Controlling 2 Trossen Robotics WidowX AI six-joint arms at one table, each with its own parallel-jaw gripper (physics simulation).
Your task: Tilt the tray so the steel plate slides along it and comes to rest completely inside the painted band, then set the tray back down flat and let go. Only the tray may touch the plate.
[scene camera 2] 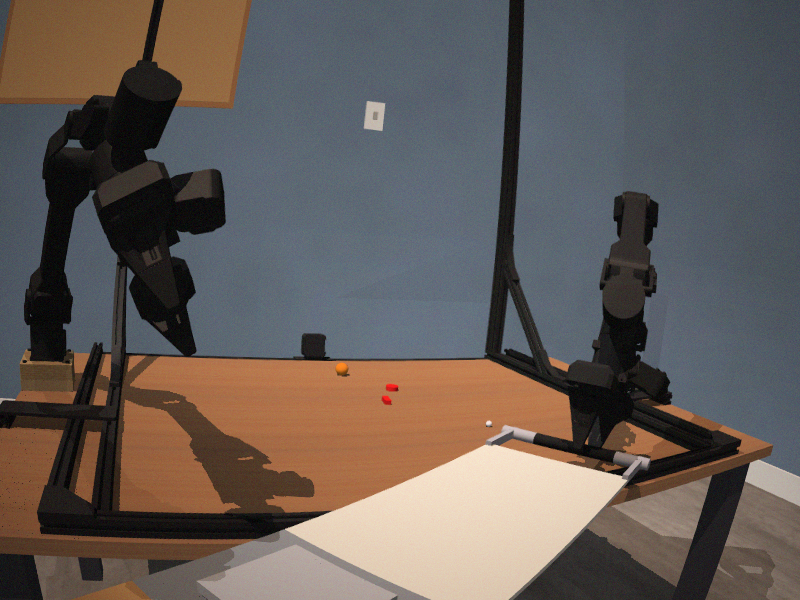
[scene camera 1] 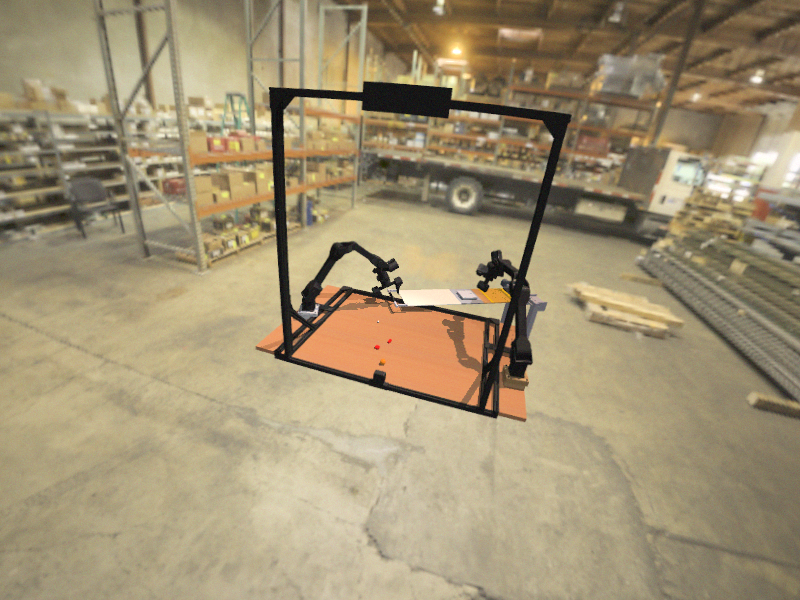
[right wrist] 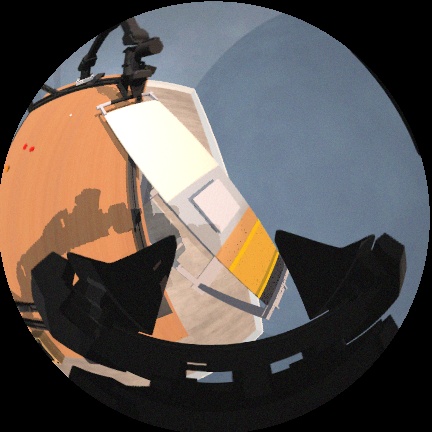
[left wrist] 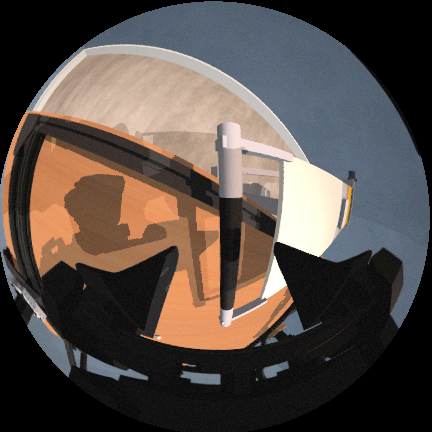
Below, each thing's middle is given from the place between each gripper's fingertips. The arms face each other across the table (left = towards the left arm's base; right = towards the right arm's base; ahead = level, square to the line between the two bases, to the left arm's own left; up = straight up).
The steel plate (scene camera 2: 294,565) is 40 cm to the right of my left hand, 28 cm ahead of it and 1 cm above it.
I see my right gripper 12 cm short of the steel plate, 8 cm to the right of it and 16 cm above it.
